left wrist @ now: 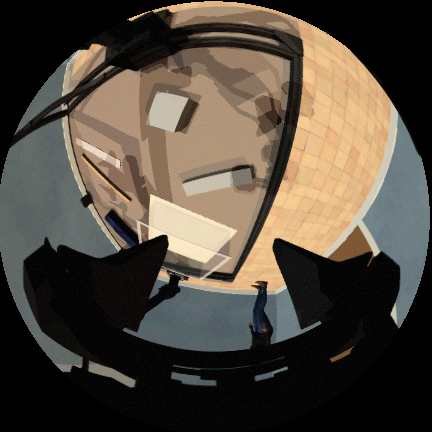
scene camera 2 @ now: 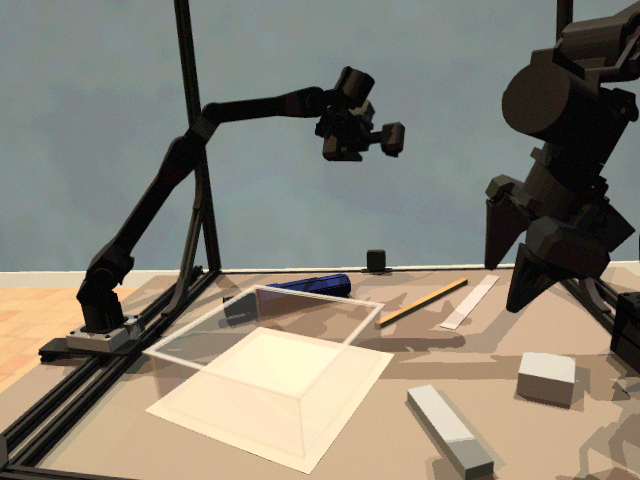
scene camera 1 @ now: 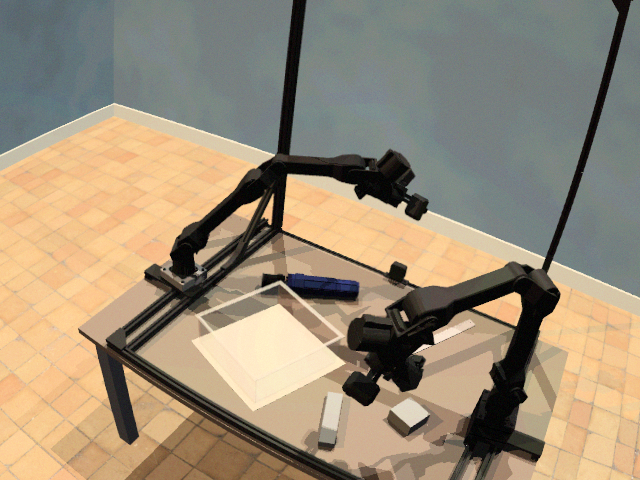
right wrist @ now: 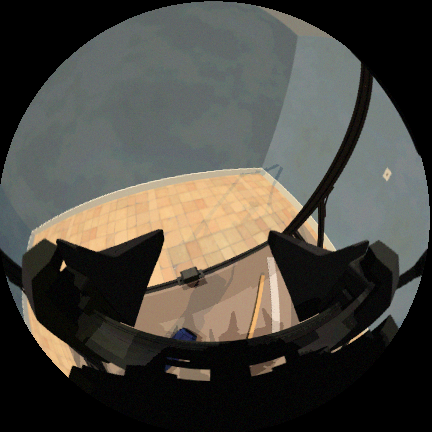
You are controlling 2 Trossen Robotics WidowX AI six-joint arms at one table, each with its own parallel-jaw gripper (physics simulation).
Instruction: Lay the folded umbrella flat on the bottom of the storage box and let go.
left gripper: open, holds nothing
right gripper: open, holds nothing
a clear storage box: on the table
a folded blue umbrella: on the table
a yellow stick: on the table
